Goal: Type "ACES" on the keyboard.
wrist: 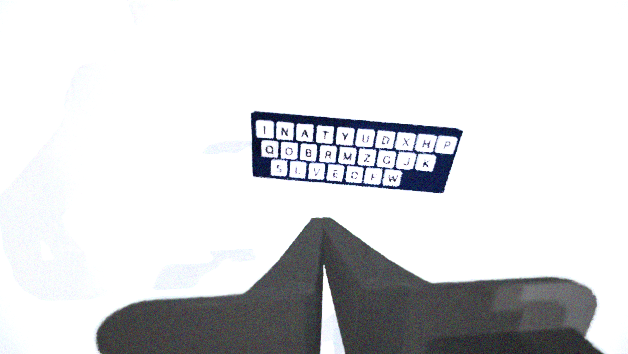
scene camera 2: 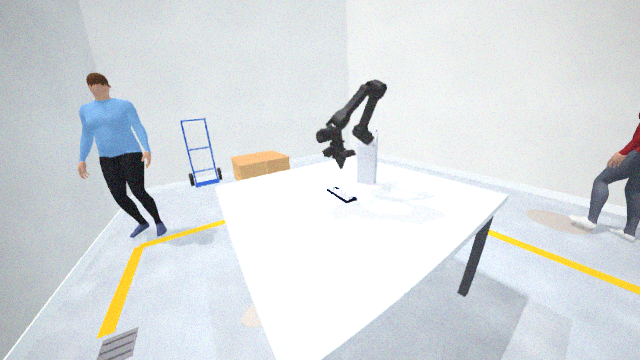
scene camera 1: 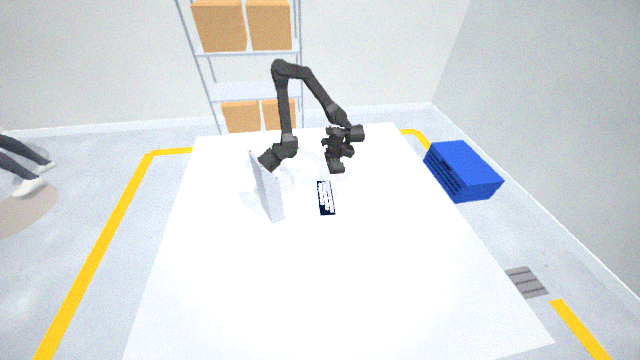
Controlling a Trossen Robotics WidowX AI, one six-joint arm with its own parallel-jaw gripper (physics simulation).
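Pixels of known places: gripper, between the fingertips: [wrist: 320, 226] [scene camera 2: 341, 169]; arm's base, origin of its link: [scene camera 2: 367, 138] [scene camera 1: 264, 165].
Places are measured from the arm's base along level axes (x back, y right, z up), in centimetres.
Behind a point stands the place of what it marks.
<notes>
The dark blue keyboard [scene camera 1: 326, 198] {x -21.6, y -12.5, z -26.7 cm} [scene camera 2: 343, 195] {x -20.2, y -17.5, z -27.2 cm} [wrist: 422, 181] {x -21.3, y -6.2, z -27.2 cm} with white letter keys lies flat on the table. In the wrist view, the A key [wrist: 304, 133] {x -21.1, y -19.6, z -26.7 cm} is in the far row. The S key [wrist: 279, 169] {x -16.5, y -20.5, z -26.7 cm}, E key [wrist: 335, 174] {x -18.4, y -15.0, z -26.7 cm} and C key [wrist: 354, 175] {x -19.1, y -13.1, z -26.7 cm} are in the near row, their letters partly blurred. My gripper [scene camera 1: 336, 170] {x -21.1, y -17.6, z -12.1 cm} [scene camera 2: 341, 166] {x -21.1, y -17.6, z -12.1 cm} [wrist: 320, 226] {x -21.1, y -17.6, z -12.1 cm} is shut and empty, pointing down above the table. Its tips appear just below the near row in the wrist view, apart from the keyboard.
A white upright panel [scene camera 1: 270, 195] {x -3.3, y 5.3, z -9.9 cm} [scene camera 2: 366, 162] {x -1.5, y -2.4, z -14.0 cm} stands beside the keyboard at the arm's base. The white table [scene camera 1: 300, 280] {x -20.8, y 25.9, z -28.3 cm} [scene camera 2: 340, 250] {x -32.4, y -59.4, z -28.3 cm} carries them. A blue box [scene camera 1: 465, 170], a shelf rack [scene camera 1: 249, 52] and people [scene camera 2: 112, 125] [scene camera 2: 627, 170] are off the table.
</notes>
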